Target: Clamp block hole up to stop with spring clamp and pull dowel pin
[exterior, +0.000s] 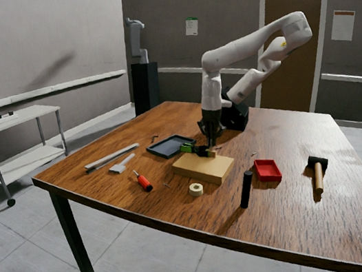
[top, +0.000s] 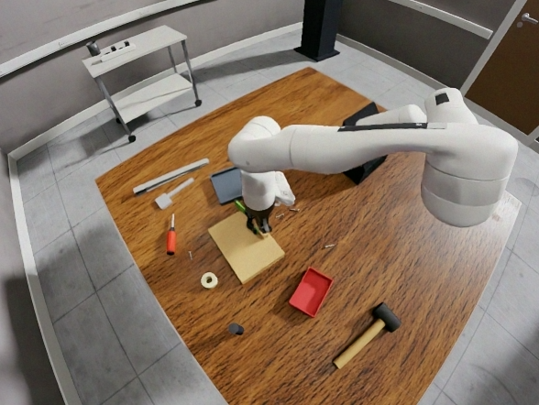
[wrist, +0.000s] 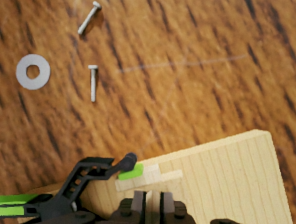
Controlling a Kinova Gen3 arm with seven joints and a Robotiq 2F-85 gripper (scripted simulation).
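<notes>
My gripper is now 2 cm above the pale dowel pin. Round my hand: wooden block 5 cm below; then bench board 7 cm below, 5 cm ahead, 1 cm to the right; then red bin 23 cm to the left, 9 cm below.
</notes>
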